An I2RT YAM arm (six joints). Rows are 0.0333 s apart.
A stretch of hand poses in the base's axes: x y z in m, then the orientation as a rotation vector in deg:
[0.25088, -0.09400, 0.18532, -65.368, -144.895, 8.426]
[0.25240, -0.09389, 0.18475, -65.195, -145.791, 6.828]
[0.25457, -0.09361, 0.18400, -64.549, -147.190, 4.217]
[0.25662, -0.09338, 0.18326, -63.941, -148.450, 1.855]
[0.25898, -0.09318, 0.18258, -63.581, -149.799, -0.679]
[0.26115, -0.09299, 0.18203, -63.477, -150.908, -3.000]
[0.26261, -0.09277, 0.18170, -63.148, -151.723, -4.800]
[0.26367, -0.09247, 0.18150, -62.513, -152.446, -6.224]
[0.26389, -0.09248, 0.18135, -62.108, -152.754, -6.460]
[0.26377, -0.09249, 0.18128, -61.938, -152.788, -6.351]
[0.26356, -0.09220, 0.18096, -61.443, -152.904, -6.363]
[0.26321, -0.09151, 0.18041, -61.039, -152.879, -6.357]
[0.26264, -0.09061, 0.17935, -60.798, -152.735, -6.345]
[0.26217, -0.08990, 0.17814, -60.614, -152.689, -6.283]
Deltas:
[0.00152, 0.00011, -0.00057, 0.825, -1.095, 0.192]
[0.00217, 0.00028, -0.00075, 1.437, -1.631, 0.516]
[0.00205, 0.00023, -0.00074, 1.278, -1.493, 0.477]
[0.00236, 0.00020, -0.00068, 1.267, -1.725, 0.324]
[0.00217, 0.00019, -0.00055, 1.119, -1.567, 0.117]
[0.00146, 0.00022, -0.00033, 0.923, -1.116, 0.236]
[0.00106, 0.00030, -0.00020, 0.777, -0.849, 0.444]
[0.00022, -0.00001, -0.00015, 0.129, -0.218, 0.309]
[-0.00012, -0.00001, -0.00007, -0.042, 0.051, 0.127]
[-0.00021, 0.00029, -0.00032, 0.075, 0.039, 0.344]
[-0.00035, 0.00069, -0.00055, 0.092, 0.139, 0.256]
[-0.00057, 0.00090, -0.00106, 0.093, 0.198, 0.125]
[-0.00047, 0.00071, -0.00121, 0.017, 0.110, 0.115]

